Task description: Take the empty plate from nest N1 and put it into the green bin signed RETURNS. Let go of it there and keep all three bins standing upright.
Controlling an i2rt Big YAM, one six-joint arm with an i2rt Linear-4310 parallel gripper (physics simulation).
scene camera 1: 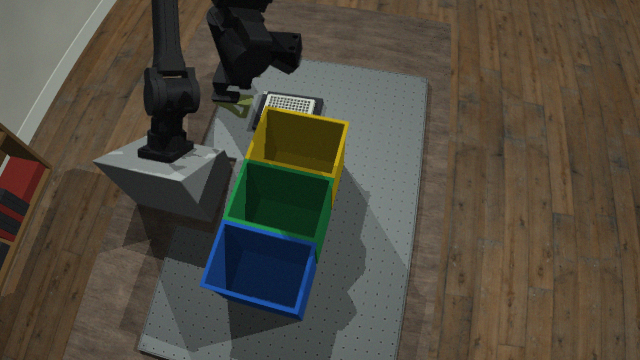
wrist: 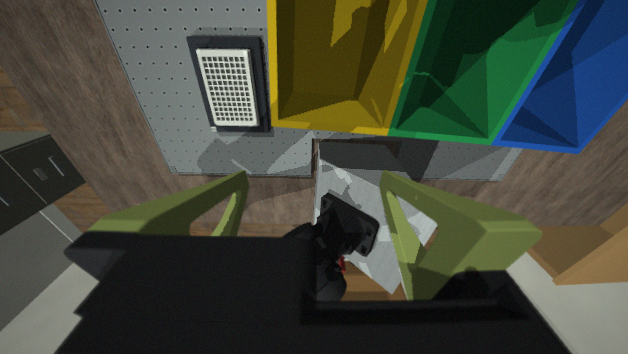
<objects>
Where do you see a blue bin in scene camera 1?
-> At 265, 270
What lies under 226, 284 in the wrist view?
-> My gripper.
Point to a white gridded plate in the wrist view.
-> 228, 76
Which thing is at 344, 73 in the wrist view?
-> A yellow bin.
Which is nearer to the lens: the blue bin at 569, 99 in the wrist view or the green bin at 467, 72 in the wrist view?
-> The green bin.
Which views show the yellow bin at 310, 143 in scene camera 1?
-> Scene camera 1 and the wrist view: all of them.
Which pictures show my gripper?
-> Scene camera 1 and the wrist view: all of them.
</objects>
